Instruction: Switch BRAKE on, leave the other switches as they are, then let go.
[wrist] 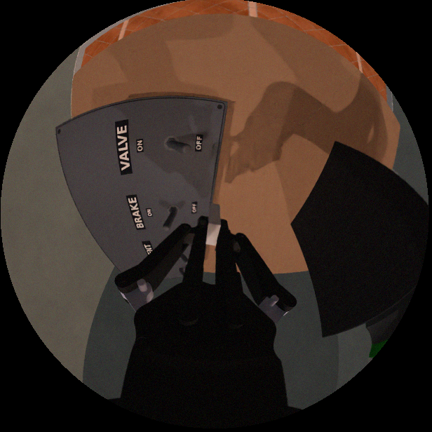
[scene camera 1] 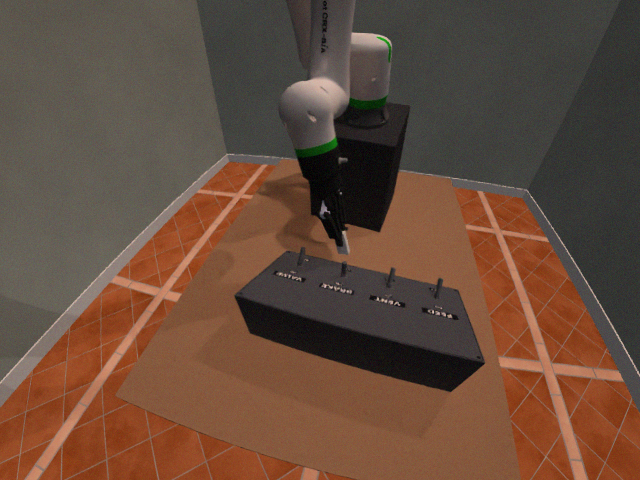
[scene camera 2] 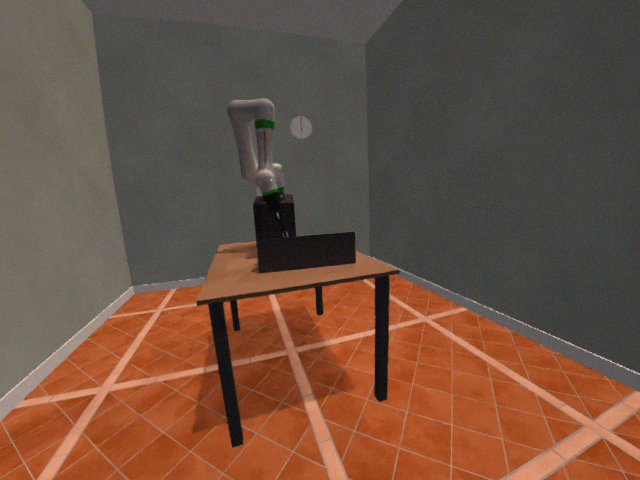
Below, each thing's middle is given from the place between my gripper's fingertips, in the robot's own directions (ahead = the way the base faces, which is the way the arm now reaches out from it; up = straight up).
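Scene:
The dark grey switch box (scene camera 1: 404, 330) is 40 mm to the left of my hand and 20 mm below it, and it's 160 mm ahead of it too.

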